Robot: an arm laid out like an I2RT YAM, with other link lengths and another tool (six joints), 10 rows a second.
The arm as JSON. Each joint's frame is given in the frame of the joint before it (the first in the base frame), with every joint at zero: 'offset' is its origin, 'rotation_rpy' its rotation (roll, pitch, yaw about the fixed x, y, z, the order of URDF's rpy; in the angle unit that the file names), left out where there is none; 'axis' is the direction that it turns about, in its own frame. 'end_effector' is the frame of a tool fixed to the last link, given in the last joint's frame.
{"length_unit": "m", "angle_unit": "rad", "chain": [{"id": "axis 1", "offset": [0.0, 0.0, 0.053], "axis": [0.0, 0.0, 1.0]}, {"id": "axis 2", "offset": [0.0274, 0.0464, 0.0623], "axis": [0.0, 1.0, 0.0]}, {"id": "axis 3", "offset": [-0.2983, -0.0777, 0.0], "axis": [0.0, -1.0, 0.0]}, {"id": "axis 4", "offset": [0.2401, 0.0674, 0.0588], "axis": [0.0, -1.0, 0.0]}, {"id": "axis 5", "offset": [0.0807, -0.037, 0.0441], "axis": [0.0, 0.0, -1.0]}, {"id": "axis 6", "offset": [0.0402, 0.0, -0.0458], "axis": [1.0, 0.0, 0.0]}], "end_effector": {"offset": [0.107, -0.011, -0.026], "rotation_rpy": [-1.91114, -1.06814, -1.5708]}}
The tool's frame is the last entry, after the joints.
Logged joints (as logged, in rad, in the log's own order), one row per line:
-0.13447, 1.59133, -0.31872, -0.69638, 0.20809, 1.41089
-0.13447, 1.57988, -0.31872, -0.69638, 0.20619, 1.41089
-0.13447, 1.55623, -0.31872, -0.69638, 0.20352, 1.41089
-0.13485, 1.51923, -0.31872, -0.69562, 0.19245, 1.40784
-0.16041, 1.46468, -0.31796, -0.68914, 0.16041, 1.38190
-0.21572, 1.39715, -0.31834, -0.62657, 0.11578, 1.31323
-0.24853, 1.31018, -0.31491, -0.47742, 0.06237, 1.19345
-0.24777, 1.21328, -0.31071, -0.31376, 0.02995, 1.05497
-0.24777, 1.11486, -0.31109, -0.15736, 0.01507, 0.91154
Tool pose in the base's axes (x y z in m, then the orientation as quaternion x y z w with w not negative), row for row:
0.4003, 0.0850, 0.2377, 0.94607, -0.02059, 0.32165, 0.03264
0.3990, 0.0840, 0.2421, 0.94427, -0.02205, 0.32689, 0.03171
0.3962, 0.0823, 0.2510, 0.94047, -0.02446, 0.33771, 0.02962
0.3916, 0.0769, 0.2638, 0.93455, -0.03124, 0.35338, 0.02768
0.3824, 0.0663, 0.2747, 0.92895, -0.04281, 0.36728, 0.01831
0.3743, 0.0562, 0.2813, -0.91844, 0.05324, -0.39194, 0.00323
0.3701, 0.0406, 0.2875, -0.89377, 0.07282, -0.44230, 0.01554
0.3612, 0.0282, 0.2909, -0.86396, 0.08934, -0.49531, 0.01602
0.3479, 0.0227, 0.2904, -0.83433, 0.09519, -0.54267, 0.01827
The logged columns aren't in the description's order. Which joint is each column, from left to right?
Columns, left to right: axis 5, axis 2, axis 6, axis 4, axis 1, axis 3.
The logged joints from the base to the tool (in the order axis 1, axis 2, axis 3, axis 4, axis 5, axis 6), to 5 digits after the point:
0.20809, 1.59133, 1.41089, -0.69638, -0.13447, -0.31872
0.20619, 1.57988, 1.41089, -0.69638, -0.13447, -0.31872
0.20352, 1.55623, 1.41089, -0.69638, -0.13447, -0.31872
0.19245, 1.51923, 1.40784, -0.69562, -0.13485, -0.31872
0.16041, 1.46468, 1.38190, -0.68914, -0.16041, -0.31796
0.11578, 1.39715, 1.31323, -0.62657, -0.21572, -0.31834
0.06237, 1.31018, 1.19345, -0.47742, -0.24853, -0.31491
0.02995, 1.21328, 1.05497, -0.31376, -0.24777, -0.31071
0.01507, 1.11486, 0.91154, -0.15736, -0.24777, -0.31109

